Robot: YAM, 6 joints.
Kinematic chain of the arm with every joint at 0, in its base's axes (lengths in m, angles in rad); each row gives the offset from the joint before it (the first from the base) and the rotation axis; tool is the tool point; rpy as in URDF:
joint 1: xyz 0 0 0.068 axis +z
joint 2: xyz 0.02 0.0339 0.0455 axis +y
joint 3: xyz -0.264 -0.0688 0 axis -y
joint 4: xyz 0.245 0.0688 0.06 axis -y
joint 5: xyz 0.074 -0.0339 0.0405 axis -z
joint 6: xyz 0.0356 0 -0.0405 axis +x
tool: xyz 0 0 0 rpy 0 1.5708 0
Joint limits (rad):
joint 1: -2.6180..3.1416
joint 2: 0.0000..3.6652
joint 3: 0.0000..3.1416
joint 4: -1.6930..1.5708
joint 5: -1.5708..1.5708
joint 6: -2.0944..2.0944
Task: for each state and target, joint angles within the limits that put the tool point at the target. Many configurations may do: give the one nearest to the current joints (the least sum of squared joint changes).
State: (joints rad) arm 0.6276 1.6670 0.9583 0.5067 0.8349 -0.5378
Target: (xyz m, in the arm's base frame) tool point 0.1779 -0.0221 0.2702
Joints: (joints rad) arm 0.0520 0.8021 0.4089 0.4524 1.0757 -0.5378
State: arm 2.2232 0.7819 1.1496 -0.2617 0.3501 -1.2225
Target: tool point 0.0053 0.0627 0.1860
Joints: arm 1.7813 0.2941 0.3964 -1.1159 0.5393 -1.2225
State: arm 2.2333 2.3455 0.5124 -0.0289 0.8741 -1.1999
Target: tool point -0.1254 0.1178 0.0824
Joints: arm 2.5644 1.5454 0.3735 -0.3381 1.0172 -1.1999
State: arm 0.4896 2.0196 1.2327 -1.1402 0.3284 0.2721
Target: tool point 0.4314 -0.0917 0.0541
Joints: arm -0.1808 2.4286 1.6707 -0.7944 0.3633 0.2721
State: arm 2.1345 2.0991 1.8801 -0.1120 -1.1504 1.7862
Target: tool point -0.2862 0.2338 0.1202
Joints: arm 2.3669 2.0255 1.1585 -0.3786 -1.1942 1.7862
